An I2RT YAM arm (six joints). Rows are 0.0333 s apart.
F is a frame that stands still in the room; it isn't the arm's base.
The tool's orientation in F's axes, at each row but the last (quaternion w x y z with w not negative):
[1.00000 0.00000 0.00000 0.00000]
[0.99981 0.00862 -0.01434 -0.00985]
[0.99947 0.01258 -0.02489 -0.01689]
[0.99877 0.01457 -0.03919 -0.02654]
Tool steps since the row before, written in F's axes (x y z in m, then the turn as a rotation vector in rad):
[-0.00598 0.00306 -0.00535 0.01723 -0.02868 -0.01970]
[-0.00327 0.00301 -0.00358 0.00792 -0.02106 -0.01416]
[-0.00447 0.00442 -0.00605 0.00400 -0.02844 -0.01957]
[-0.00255 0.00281 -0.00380 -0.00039 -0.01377 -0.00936]
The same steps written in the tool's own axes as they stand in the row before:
[-0.00598 0.00306 -0.00535 0.01723 -0.02868 -0.01970]
[-0.00343 0.00288 -0.00353 0.00793 -0.02115 -0.01402]
[-0.00491 0.00411 -0.00592 0.00401 -0.02879 -0.01905]
[-0.00299 0.00255 -0.00366 -0.00037 -0.01406 -0.00892]

